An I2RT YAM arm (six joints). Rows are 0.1 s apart.
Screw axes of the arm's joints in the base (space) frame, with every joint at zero. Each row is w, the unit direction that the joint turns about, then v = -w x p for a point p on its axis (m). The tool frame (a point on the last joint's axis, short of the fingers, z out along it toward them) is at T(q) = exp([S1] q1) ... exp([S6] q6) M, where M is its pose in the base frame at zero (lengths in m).
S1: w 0 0 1 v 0 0 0
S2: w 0 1 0 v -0.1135 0 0.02
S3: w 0 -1 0 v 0.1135 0 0.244
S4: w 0 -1 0 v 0.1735 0 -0.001
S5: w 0 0 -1 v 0 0.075 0
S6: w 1 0 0 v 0 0.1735 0
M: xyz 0.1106 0 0.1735 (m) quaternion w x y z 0.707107 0 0.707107 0
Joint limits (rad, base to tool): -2.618..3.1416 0..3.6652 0..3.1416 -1.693..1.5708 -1.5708..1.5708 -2.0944..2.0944
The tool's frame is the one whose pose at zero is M.
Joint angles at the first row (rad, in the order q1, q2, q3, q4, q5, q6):
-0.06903, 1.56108, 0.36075, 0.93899, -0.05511, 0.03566
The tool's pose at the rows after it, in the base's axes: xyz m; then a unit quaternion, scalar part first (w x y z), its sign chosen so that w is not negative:
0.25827 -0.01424 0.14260 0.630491 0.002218 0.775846 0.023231
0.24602 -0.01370 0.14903 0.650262 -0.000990 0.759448 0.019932
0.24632 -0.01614 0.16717 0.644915 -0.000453 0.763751 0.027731
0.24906 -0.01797 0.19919 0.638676 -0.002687 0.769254 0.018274
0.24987 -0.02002 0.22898 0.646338 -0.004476 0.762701 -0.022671
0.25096 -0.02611 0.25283 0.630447 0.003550 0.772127 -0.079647
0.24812 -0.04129 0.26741 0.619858 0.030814 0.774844 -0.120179
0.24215 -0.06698 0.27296 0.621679 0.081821 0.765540 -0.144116
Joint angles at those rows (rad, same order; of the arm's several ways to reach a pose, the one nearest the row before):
-0.06892, 1.55393, 0.31238, 1.03516, -0.10072, 0.01864
-0.07019, 1.49404, 0.26438, 1.07473, -0.10092, 0.01361
-0.08344, 1.38011, 0.30376, 0.90761, -0.12523, 0.02110
-0.08895, 1.24372, 0.39546, 0.66236, -0.11898, 0.00279
-0.08822, 1.16194, 0.47569, 0.52176, -0.05823, -0.05059
-0.09939, 1.11832, 0.56789, 0.35675, 0.03030, -0.11513
-0.15424, 1.09436, 0.62040, 0.26929, 0.07541, -0.13612
-0.25945, 1.08707, 0.63162, 0.26837, 0.07352, -0.10741

